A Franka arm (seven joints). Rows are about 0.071 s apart.
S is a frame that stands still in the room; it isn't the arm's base.
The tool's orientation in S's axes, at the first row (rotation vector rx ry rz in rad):
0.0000 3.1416 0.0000
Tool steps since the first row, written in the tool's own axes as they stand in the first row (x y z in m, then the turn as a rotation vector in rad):
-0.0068 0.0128 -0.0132 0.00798 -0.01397 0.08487
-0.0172 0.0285 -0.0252 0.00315 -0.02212 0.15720
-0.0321 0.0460 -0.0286 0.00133 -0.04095 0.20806
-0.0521 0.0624 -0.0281 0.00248 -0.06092 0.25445
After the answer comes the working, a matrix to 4 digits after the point.
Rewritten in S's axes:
0.0068 0.0128 0.0132 -0.00798 -0.01397 -0.08487
0.0172 0.0285 0.0252 -0.00315 -0.02212 -0.15720
0.0321 0.0460 0.0286 -0.00133 -0.04095 -0.20806
0.0521 0.0624 0.0281 -0.00248 -0.06092 -0.25445

The tool's axes in the first row as the columns of a matrix, in S's axes (rounded; the answer above uses it unrounded):
-1.0000 0.0000 0.0000
0.0000 1.0000 0.0000
0.0000 0.0000 -1.0000

